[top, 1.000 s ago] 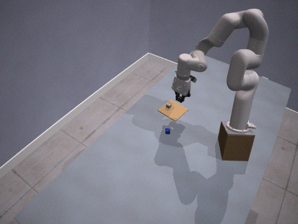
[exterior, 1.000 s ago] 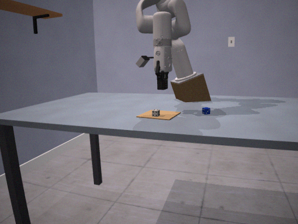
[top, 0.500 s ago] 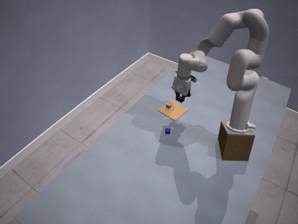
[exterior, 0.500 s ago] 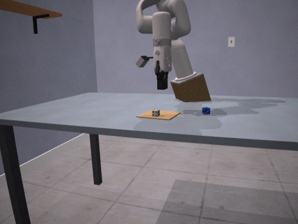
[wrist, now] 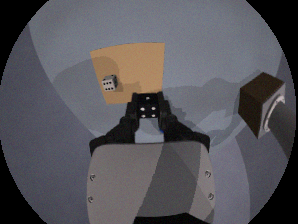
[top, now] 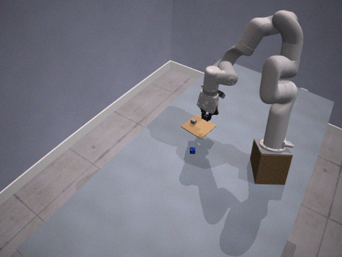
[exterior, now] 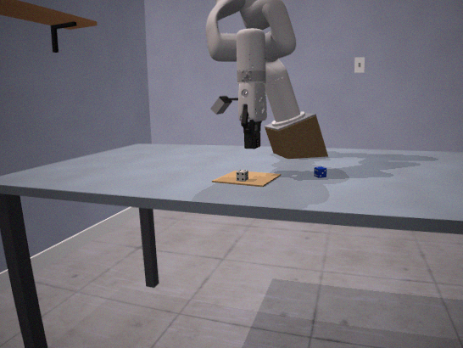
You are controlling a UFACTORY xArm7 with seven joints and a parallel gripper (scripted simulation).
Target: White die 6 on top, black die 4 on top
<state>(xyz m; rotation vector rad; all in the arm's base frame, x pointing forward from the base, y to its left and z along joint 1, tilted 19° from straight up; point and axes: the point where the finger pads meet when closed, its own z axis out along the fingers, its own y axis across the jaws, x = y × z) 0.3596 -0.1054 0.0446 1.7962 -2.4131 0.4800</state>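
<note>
The mat lies 10 cm below my hand, 4 cm ahead of it and 1 cm to the right of it. Also, from my hand: blue die: 18 cm to the left, 9 cm below, 1 cm ahead; then white die: 8 cm below, 7 cm ahead, 2 cm to the right; then black die: 1 cm below.
</note>
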